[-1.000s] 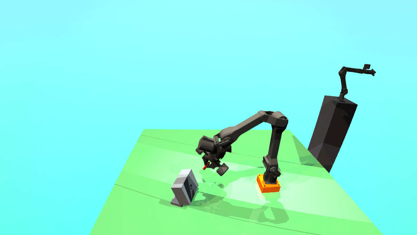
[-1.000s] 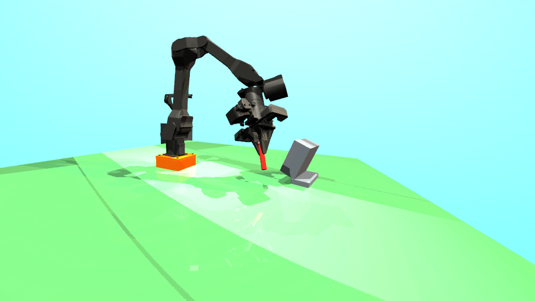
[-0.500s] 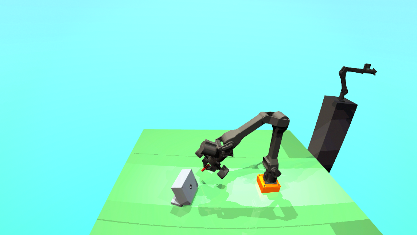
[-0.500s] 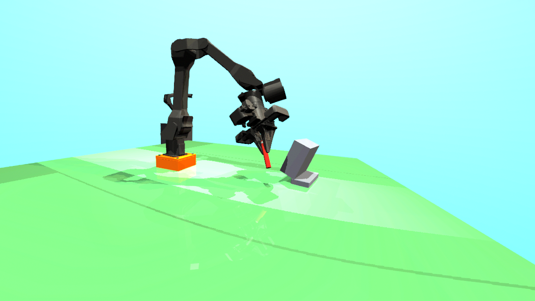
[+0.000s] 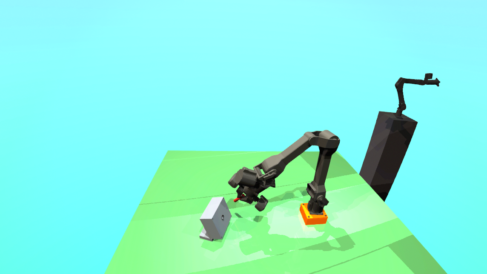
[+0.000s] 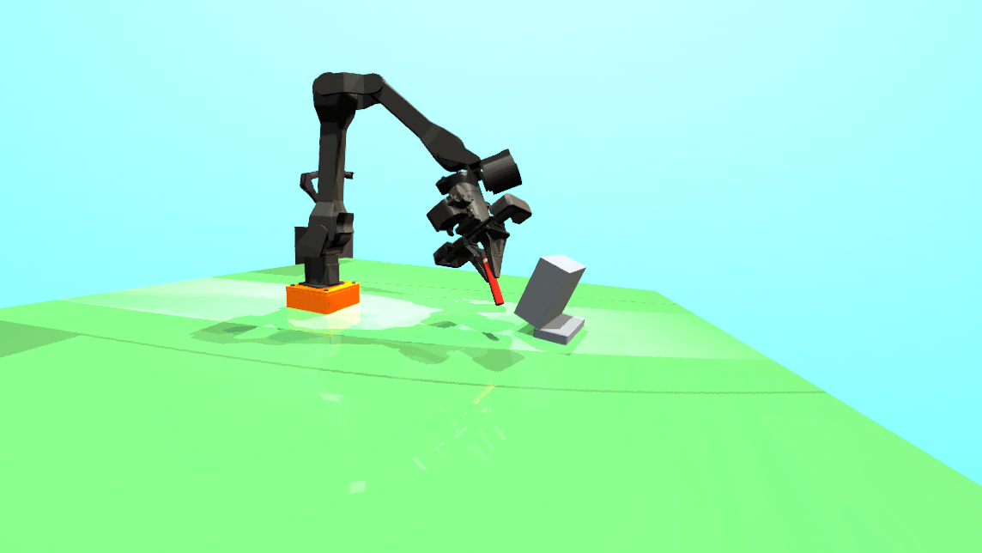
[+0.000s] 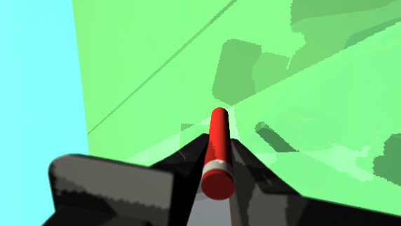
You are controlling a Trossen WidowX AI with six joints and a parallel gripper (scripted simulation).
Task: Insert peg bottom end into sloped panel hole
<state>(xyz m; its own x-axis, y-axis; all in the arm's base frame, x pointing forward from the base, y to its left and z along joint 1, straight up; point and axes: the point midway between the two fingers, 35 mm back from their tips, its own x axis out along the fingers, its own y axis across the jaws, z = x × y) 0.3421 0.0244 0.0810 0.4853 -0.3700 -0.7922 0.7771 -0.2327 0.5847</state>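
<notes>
The grey sloped panel lies 11 cm to the left of my gripper tip, 8 cm ahead of it and 2 cm below it. From my gripper tip the other things lie so: red peg: 1 cm behind, 1 cm above; then grey foot: 11 cm ahead, 10 cm to the left, 9 cm below.
</notes>
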